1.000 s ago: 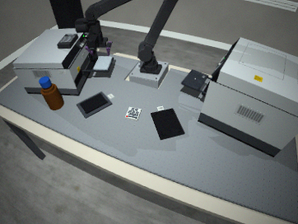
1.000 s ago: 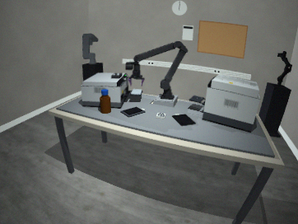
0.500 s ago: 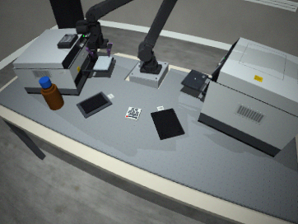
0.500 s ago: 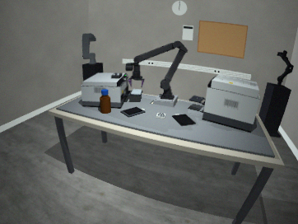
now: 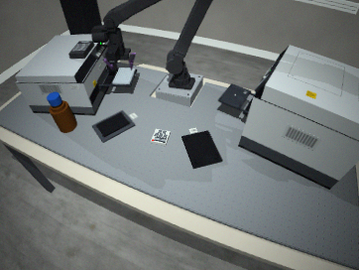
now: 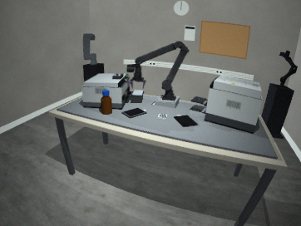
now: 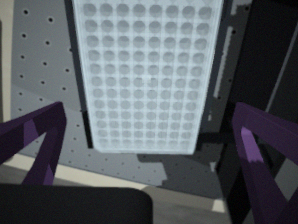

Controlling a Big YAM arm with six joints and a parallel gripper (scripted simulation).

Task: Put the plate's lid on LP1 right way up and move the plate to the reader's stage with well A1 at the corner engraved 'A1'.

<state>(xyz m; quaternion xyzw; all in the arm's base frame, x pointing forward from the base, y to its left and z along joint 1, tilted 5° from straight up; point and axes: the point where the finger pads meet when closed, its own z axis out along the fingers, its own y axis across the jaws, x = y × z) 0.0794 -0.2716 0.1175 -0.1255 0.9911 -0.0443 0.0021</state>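
My gripper is now 50 mm above the white multi-well plate. Also, from my hand: label (160 mm ahead, 120 mm to the left, 140 mm below); then lidded plate (250 mm ahead, 60 mm to the left, 120 mm below); then LP1 pad (250 mm ahead, 60 mm to the left, 130 mm below).
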